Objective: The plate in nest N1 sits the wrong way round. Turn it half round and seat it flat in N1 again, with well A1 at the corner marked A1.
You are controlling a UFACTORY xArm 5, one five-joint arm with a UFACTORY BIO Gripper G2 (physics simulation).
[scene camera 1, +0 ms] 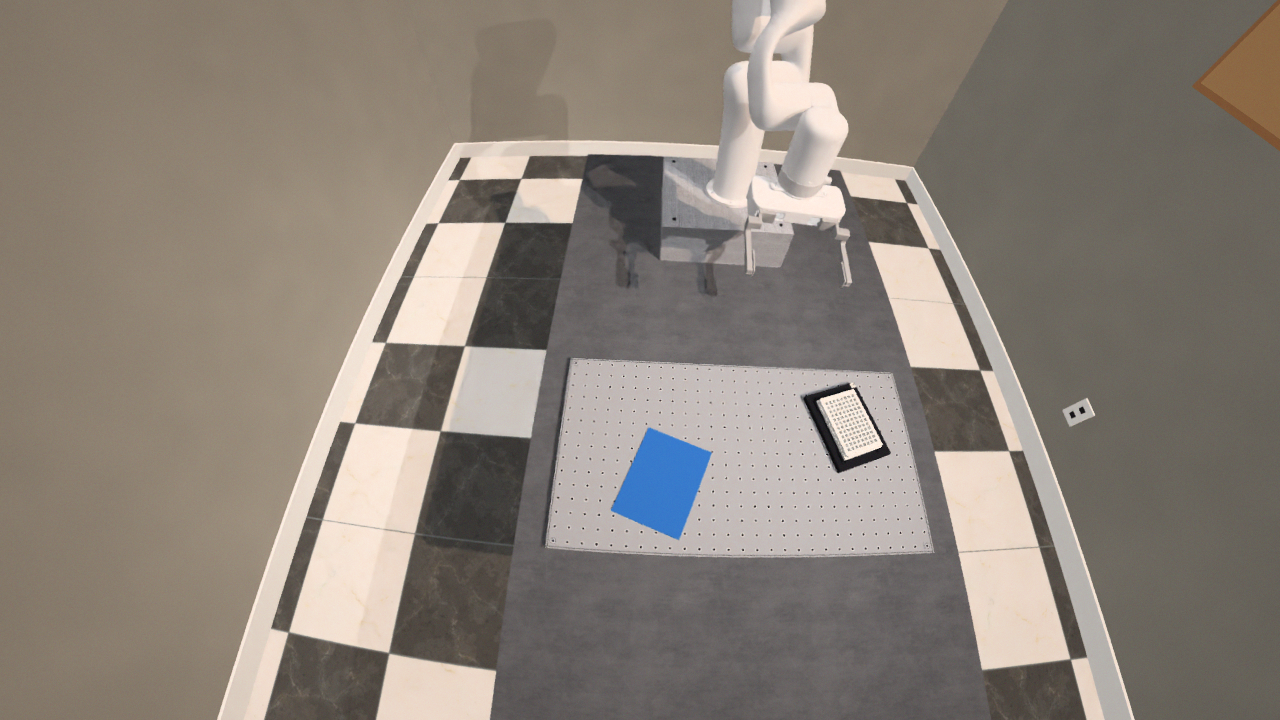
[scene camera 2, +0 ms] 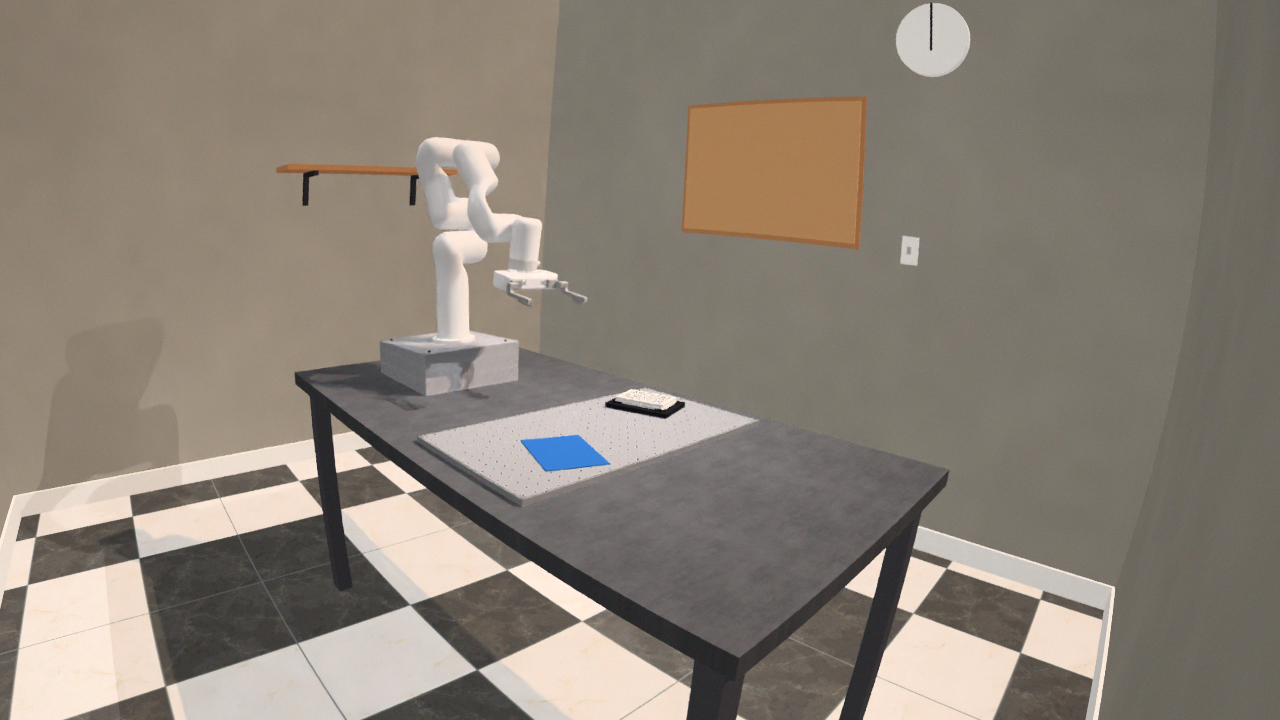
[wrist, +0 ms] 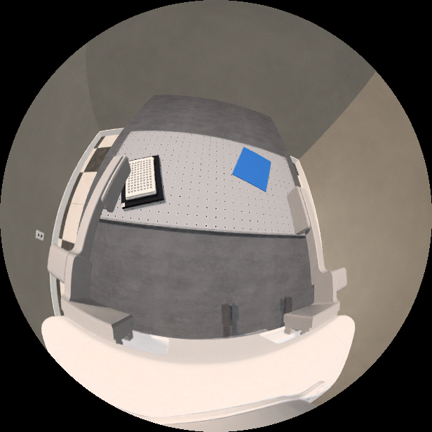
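Note:
The white well plate [scene camera 1: 850, 423] [scene camera 2: 646, 399] [wrist: 141, 177] lies in a black nest [scene camera 1: 863, 460] [scene camera 2: 662, 412] [wrist: 159, 185] at the right side of the perforated board in scene camera 1. It looks level. A small white mark [scene camera 1: 853, 385] [wrist: 123, 205] shows at one nest corner; its lettering and the plate's well A1 cannot be read. My gripper [scene camera 1: 797, 277] [scene camera 2: 555, 301] [wrist: 210, 195] is wide open and empty. It hangs high, between the robot's base and the board, well apart from the plate. In the wrist view the left finger covers part of the plate's edge.
A flat blue sheet [scene camera 1: 662, 483] [scene camera 2: 564, 452] [wrist: 252, 169] lies on the perforated grey board [scene camera 1: 742, 528] [scene camera 2: 478, 465] [wrist: 200, 175], well apart from the nest. The arm stands on a grey block [scene camera 1: 698, 243] [scene camera 2: 469, 368] at the back of the dark table [scene camera 2: 760, 537].

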